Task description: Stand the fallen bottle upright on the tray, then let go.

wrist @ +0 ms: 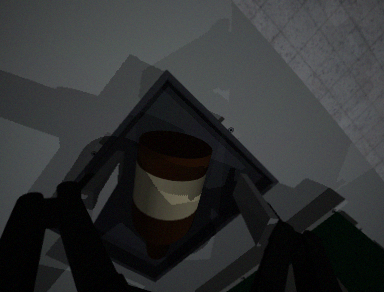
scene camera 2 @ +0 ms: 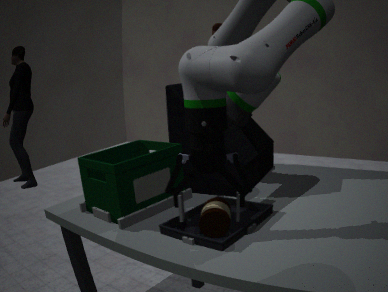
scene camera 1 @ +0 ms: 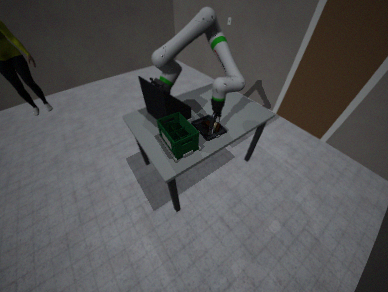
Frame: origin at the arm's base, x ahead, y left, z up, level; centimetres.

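Seen in the pictures: gripper, fingertip midpoint: [wrist: 182, 174] [scene camera 2: 210, 220] [scene camera 1: 214, 127]; arm's base at its link origin: [scene camera 2: 230, 112] [scene camera 1: 162, 89].
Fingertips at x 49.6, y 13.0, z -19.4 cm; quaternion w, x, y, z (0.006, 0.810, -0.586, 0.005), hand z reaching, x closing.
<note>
Pixels of each thing's top centre, then the offset from my fingertips to it. "*": a spot on its surface instead. Level surfaces: height alone.
- brown bottle with a cream label, top centre: [wrist: 163, 229] [scene camera 2: 215, 199] [scene camera 1: 210, 121] dx -4.2, dy -0.2, dz +4.0 cm
- dark tray at a spot on its surface: [scene camera 2: 175, 234] * dx +5.5, dy -6.8, dz -2.7 cm
- green crate at its top centre: [scene camera 2: 128, 150] [scene camera 1: 176, 125] dx -10.0, dy -29.9, dz +13.6 cm
- table at its surface level: dz -3.9 cm
The brown bottle with a cream label [scene camera 1: 216, 126] [scene camera 2: 215, 220] [wrist: 170, 196] lies on its side on the dark tray [scene camera 1: 202, 123] [scene camera 2: 175, 234] [wrist: 165, 112]. In the wrist view its base is toward the top and its narrow neck toward the bottom, near the tray's lower corner. In scene camera 2 its round base faces the camera. My gripper [scene camera 1: 215, 126] [scene camera 2: 209, 207] [wrist: 182, 174] is open and points down over the tray. Its finger pads stand on either side of the bottle, apart from it. The exact height of the fingertips is hard to tell.
A green crate [scene camera 1: 186, 147] [scene camera 2: 102, 185] [wrist: 350, 242] stands beside the tray, with light rails at its foot. A large black panel [scene camera 1: 154, 100] [scene camera 2: 174, 110] stands behind on the table [scene camera 1: 240, 120] [scene camera 2: 320, 250]. A person [scene camera 1: 19, 70] [scene camera 2: 21, 110] stands away from the table.
</note>
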